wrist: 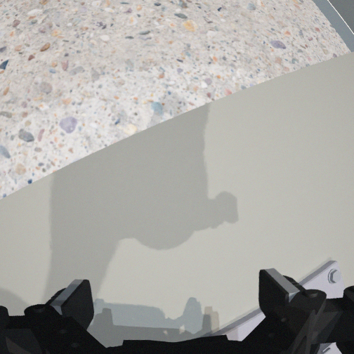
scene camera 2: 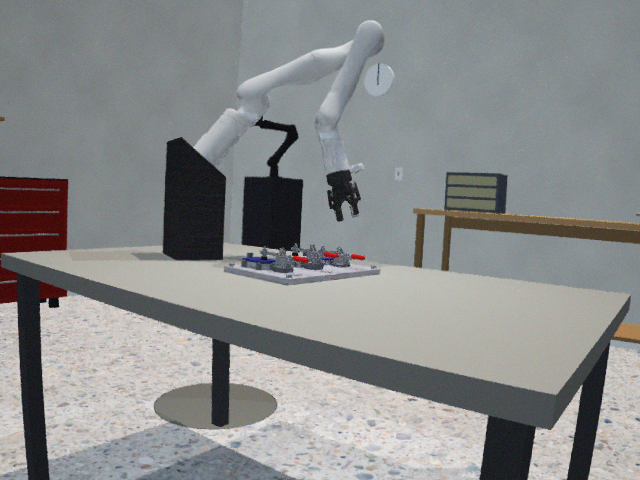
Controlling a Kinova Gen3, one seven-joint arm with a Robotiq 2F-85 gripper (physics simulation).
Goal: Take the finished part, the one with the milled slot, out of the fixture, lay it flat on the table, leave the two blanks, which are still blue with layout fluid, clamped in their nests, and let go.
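Frame: origin at the arm's base, x ahead, y left, z up, level; millimetres.
Seen in the pictures: gripper, fingertip midpoint: (scene camera 2: 347,219); arm's base at its link origin: (scene camera 2: 199,164).
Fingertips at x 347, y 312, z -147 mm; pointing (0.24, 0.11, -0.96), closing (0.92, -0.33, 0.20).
Pixels of each thing's top centre, then the offset from my fingertips to it. "*": a spot on its surface instead. Level surfaces: height alone.
- fixture at a spot on its surface: (scene camera 2: 330,277) * 130 mm down, 200 mm ahead, 299 mm right
- table at its surface level: 137 mm down
- blue blank at its top centre: (scene camera 2: 261,259) 101 mm down, 36 mm ahead, 377 mm right
The fixture (scene camera 2: 330,277) (wrist: 332,270) is a light flat plate on the table (scene camera 2: 439,320) (wrist: 280,150), carrying grey clamps with red handles. A blue blank (scene camera 2: 258,259) sits at its left part in the scene view. Some more blue shows behind the clamps, too small to make out well. The finished part with the milled slot cannot be told apart among the clamps. My gripper (scene camera 2: 346,215) (wrist: 174,294) is open and empty, pointing down well above the fixture's rear right part in the scene view. In the wrist view a corner of the plate shows at the lower right, partly behind a finger.
The arm's black pedestal (scene camera 2: 193,206) stands on the table left of the fixture. Behind the table are a second black pedestal (scene camera 2: 272,211) with a small black arm, a red tool cabinet (scene camera 2: 33,227) and a wooden bench (scene camera 2: 527,222) with a drawer box (scene camera 2: 471,192).
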